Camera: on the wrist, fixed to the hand. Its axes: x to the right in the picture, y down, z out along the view.
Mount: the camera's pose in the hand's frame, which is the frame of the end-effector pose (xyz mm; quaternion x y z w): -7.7 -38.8 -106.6 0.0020 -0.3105 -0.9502 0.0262
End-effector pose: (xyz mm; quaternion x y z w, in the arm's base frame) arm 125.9 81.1 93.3 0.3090 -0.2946 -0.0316 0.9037
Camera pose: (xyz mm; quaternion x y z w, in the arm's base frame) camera 183.2 109.2 -0.8 -0.2800 -0.0052 0.9549 0.0984
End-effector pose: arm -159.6 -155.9 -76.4 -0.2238 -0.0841 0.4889 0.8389
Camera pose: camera -94.8 -210.1 -152.5 0.2275 -0.4744 -0.7147 0.4609
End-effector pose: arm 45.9 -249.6 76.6 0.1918 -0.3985 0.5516 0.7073
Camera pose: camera 119.1 -191.0 12.3 0.5563 -0.0467 -0.7163 0.4185
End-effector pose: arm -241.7 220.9 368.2 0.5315 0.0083 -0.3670 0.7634
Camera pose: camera -229.2 305.9 293.7 0.1064 -0.2675 0.9000 0.3272
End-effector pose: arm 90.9 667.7 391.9 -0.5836 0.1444 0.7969 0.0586
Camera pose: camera 200.8 673.4 363.4 0.0951 -0.5674 0.1461 0.8048
